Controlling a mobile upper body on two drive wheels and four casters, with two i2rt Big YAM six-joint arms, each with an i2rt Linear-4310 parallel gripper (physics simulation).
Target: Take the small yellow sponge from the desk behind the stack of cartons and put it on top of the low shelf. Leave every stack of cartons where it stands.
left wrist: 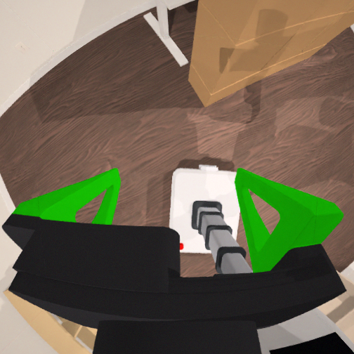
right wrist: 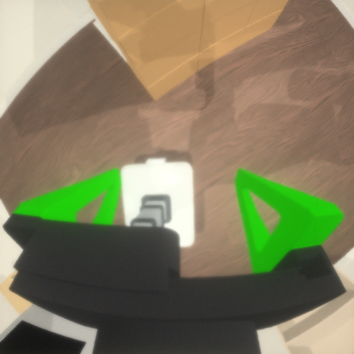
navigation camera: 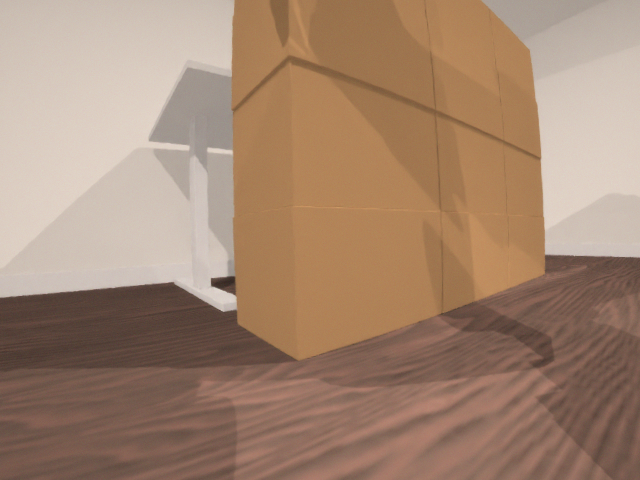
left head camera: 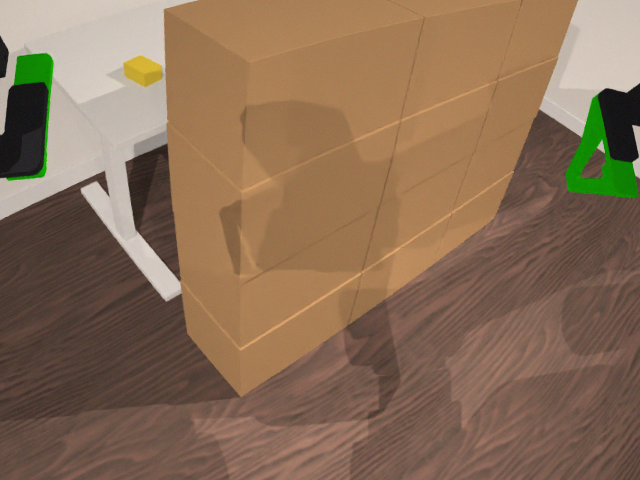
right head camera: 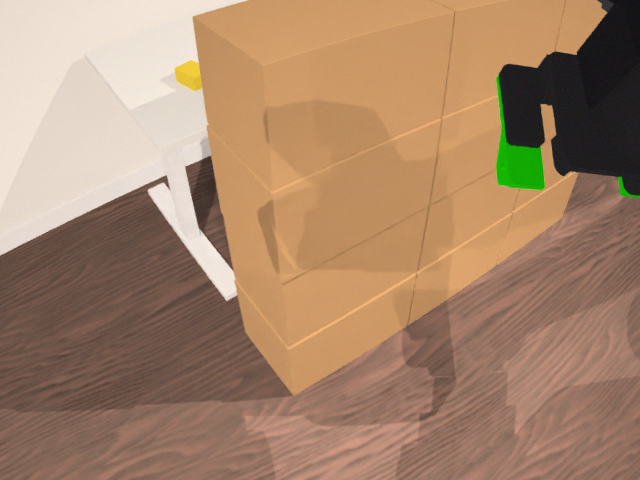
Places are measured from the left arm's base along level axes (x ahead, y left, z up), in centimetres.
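Where they show: right gripper, fingertip midpoint: point(left head camera: 614, 188) point(right head camera: 563, 180).
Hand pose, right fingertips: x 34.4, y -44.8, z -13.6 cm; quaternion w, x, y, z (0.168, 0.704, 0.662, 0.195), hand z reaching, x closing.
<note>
After its pixels a point has its place.
The small yellow sponge point(left head camera: 143, 70) @[x 143.0, y 5.0, z -64.5 cm] point(right head camera: 188, 75) @[x 143.3, y 6.4, z -64.7 cm] lies on the white desk point(left head camera: 121, 113) @[x 128.4, y 9.5, z -69.0 cm] point(right head camera: 165, 118) @[x 128.0, y 10.7, z -69.0 cm] point(navigation camera: 204, 98) @[x 135.2, y 10.9, z -71.5 cm], just left of the near carton edge in the left head camera; in the right head camera the cartons hide part of it. The cartons point(left head camera: 315, 155) point(right head camera: 351, 155) point(left wrist: 250, 45) point(right wrist: 165, 40) point(navigation camera: 361, 165) stand as a brown wall in front of the desk. My left gripper point(left wrist: 177, 174) is open and empty, high above the floor. My right gripper point(right wrist: 177, 175) point(right head camera: 576, 183) @[x 34.4, y -44.8, z -13.7 cm] is open and empty, in front of the cartons in the right head camera.
A light wooden piece with compartments, probably the low shelf point(left wrist: 35, 317), shows partly at the lower left of the left wrist view. The desk's white foot point(left head camera: 134, 253) point(right head camera: 199, 253) point(navigation camera: 206, 295) sticks out left of the cartons. White walls stand behind.
</note>
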